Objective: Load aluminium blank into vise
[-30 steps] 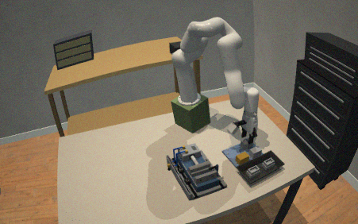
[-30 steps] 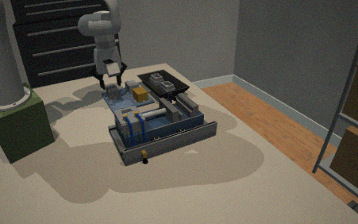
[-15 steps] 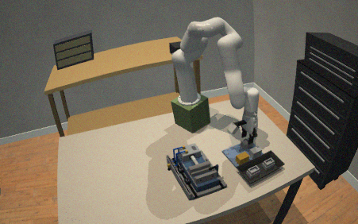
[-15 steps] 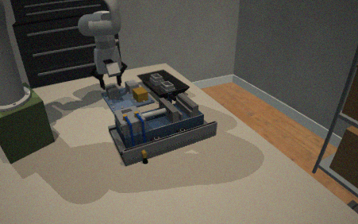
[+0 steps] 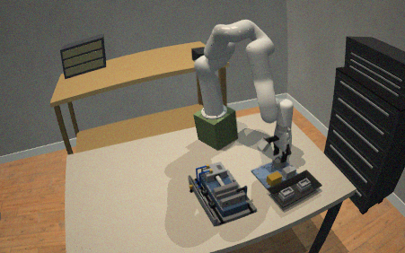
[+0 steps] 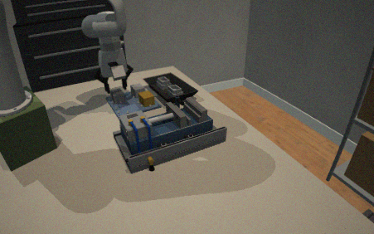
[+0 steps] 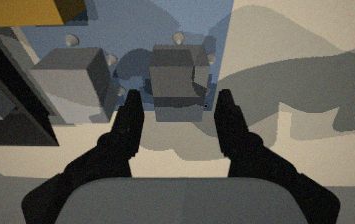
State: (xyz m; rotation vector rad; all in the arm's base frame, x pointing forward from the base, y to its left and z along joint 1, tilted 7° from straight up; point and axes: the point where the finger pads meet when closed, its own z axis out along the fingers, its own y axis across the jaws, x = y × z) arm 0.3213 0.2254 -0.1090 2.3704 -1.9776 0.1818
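Right now my hand is 11 cm short of the brass blank, 7 cm to the left of it and 4 cm above it.
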